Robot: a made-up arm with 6 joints.
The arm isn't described. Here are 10 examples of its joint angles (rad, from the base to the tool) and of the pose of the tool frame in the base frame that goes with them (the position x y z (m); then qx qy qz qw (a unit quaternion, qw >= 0)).
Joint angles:
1: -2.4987 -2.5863 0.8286 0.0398 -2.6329 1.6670
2: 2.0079 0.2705 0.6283 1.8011 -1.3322 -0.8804
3: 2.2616 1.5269 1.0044 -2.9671 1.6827 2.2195
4: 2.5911 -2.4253 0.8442 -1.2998 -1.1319 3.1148
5: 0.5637 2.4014 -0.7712 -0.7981 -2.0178 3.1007
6: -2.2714 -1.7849 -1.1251 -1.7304 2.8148 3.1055
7: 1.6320 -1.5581 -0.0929 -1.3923 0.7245 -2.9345
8: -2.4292 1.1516 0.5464 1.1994 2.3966 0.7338
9: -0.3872 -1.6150 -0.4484 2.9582 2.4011 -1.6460
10: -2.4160 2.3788 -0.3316 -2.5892 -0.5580 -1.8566
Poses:
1: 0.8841 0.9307 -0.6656 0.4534 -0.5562 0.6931 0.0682
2: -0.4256 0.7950 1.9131 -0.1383 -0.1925 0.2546 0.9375
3: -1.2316 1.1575 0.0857 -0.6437 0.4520 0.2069 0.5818
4: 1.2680 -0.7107 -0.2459 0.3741 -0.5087 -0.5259 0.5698
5: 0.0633 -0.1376 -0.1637 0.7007 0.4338 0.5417 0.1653
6: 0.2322 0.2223 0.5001 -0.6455 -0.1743 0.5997 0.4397
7: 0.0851 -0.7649 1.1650 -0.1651 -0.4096 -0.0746 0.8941
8: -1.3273 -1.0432 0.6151 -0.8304 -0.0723 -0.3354 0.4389
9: -0.6626 0.4985 1.0872 -0.4862 0.4639 0.3370 0.6594
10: 0.1119 -0.1454 -0.5301 0.3892 0.4256 -0.0941 0.8115
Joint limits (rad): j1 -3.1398..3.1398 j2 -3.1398..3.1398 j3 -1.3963..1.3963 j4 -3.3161..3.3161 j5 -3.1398..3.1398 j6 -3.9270..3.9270
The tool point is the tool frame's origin. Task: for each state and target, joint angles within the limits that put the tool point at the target. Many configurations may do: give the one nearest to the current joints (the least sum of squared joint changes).
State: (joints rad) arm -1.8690 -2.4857 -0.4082 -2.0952 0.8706 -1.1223
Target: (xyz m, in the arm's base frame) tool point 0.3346 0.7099 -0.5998
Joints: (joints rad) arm -1.8508 -3.1260 0.2255 -2.1936 0.8706 -1.1223
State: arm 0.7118 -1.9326 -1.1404 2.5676 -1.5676 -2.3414
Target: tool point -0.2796 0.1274 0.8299
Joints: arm 0.2225 -1.2133 -1.3316 2.6159 -1.5676 -2.3414
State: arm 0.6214 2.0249 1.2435 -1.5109 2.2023 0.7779
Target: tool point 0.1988 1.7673 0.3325
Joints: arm 1.4033 1.4525 1.3963 -2.0470 2.2023 0.7779
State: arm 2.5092 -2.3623 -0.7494 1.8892 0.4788 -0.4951
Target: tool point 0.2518 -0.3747 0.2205
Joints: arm 2.3636 -2.7607 -1.3837 2.0037 0.4788 -0.4951
